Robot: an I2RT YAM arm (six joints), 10 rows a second.
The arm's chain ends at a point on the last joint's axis. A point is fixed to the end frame.
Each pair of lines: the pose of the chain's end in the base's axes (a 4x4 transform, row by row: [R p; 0 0 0 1], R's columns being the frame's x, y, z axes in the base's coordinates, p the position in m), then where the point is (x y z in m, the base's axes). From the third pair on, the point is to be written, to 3 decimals.
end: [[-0.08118, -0.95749, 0.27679, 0.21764], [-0.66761, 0.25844, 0.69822, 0.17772], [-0.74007, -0.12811, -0.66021, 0.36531], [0, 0, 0, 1]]
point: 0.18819 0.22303 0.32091
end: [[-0.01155, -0.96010, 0.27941, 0.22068], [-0.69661, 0.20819, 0.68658, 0.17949], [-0.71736, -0.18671, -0.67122, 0.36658], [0, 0, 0, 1]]
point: 0.19159 0.22175 0.31904
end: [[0.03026, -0.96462, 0.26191, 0.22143], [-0.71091, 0.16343, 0.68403, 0.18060], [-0.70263, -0.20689, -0.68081, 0.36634], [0, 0, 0, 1]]
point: 0.191 0.221 0.317
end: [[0.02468, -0.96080, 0.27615, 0.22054], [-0.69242, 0.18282, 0.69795, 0.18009], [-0.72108, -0.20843, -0.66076, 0.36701], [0, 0, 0, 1]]
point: 0.191 0.222 0.319
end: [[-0.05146, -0.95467, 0.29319, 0.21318], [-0.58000, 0.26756, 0.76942, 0.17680], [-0.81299, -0.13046, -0.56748, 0.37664], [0, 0, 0, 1]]
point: 0.185 0.227 0.337
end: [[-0.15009, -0.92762, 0.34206, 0.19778], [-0.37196, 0.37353, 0.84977, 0.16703], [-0.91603, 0.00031, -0.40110, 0.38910], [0, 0, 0, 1]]
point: 0.173 0.227 0.363
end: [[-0.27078, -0.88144, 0.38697, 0.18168], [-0.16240, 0.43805, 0.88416, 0.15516], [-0.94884, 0.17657, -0.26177, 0.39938], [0, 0, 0, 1]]
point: 0.161 0.221 0.389
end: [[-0.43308, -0.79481, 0.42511, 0.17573], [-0.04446, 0.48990, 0.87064, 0.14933], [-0.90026, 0.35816, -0.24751, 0.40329], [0, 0, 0, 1]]
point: 0.160 0.217 0.402
